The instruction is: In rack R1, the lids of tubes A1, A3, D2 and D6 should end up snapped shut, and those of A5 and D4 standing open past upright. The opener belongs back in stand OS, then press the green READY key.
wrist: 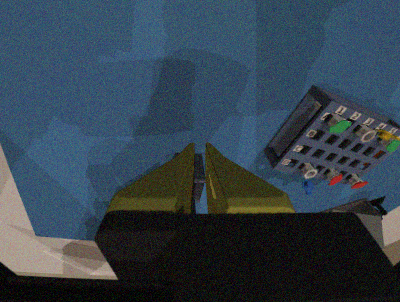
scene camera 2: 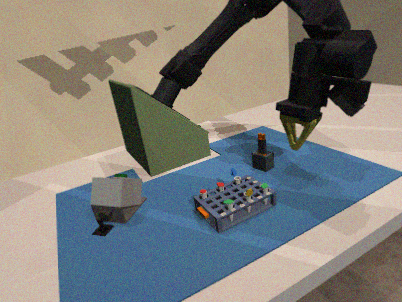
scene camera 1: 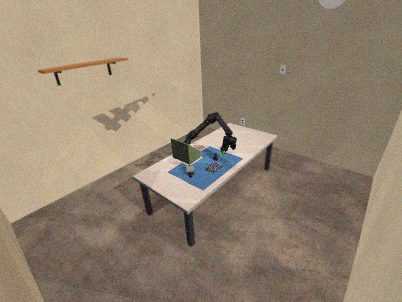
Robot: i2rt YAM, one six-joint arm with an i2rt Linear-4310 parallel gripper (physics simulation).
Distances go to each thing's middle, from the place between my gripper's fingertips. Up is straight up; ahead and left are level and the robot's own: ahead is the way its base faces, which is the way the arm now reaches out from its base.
Labels:
Right now the grey box with green button (scene camera 2: 116, 199) is 180 mm behind my hand, 330 mm to the right of it and 20 mm below it.

